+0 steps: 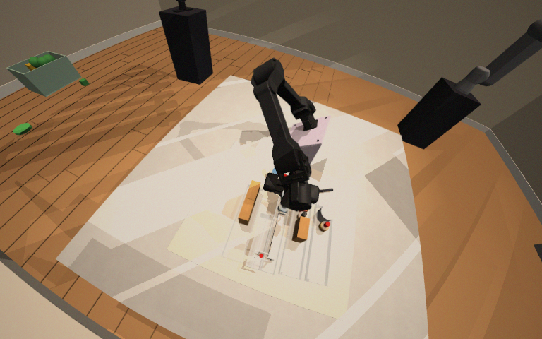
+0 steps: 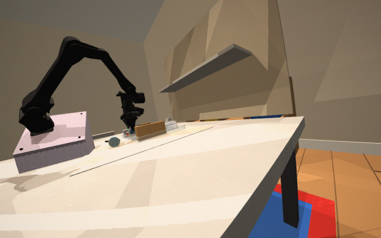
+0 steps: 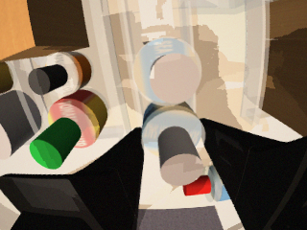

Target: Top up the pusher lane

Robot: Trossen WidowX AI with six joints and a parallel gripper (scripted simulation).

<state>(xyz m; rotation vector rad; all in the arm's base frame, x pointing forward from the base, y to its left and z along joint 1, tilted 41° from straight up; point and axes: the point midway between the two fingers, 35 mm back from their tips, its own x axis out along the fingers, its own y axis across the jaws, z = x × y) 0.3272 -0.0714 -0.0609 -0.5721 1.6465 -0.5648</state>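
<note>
The clear-walled lane lies 150 mm ahead of my gripper tip, 20 mm to the right of it and 30 mm below it. Round my gripper tip: black rod (100 mm behind, 140 mm to the left, 40 mm below); red-marked part (230 mm ahead, 30 mm to the right, 20 mm above).
</note>
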